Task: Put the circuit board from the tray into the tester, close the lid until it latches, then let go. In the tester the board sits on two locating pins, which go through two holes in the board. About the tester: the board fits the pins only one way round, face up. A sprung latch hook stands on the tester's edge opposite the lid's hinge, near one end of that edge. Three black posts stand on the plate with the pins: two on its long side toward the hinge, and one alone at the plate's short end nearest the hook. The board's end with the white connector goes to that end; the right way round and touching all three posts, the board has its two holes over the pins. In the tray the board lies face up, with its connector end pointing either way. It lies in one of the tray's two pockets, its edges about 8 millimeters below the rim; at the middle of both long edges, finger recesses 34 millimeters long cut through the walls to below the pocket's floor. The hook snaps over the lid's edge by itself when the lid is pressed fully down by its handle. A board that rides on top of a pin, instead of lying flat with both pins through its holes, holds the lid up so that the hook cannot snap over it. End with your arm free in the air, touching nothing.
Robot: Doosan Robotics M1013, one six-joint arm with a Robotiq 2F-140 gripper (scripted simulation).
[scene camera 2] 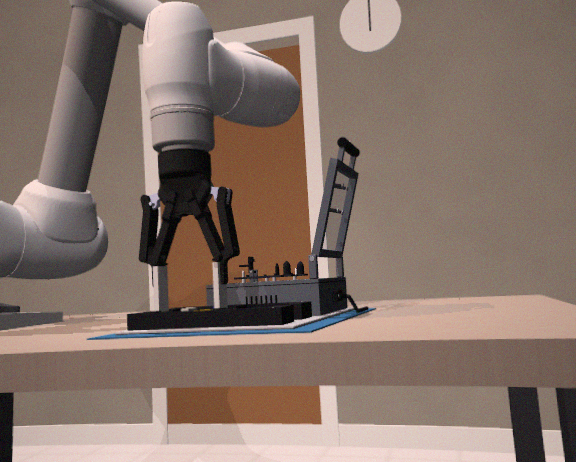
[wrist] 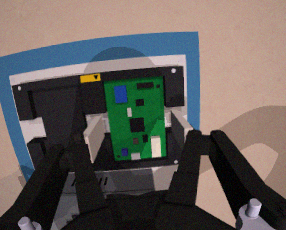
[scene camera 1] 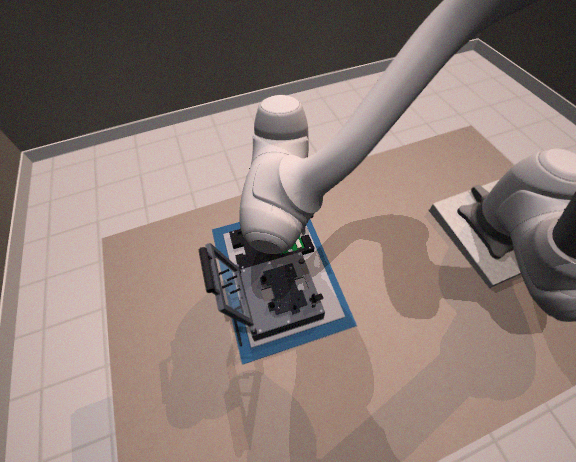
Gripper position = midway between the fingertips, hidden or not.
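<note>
You'd find my gripper point(scene camera 2: 191, 310) in that scene view, and it's in the wrist one as well, my gripper point(wrist: 136, 123). There's also a lid point(scene camera 2: 341, 180), and I can see the lid point(scene camera 1: 217, 269) from the other scene camera too.
</note>
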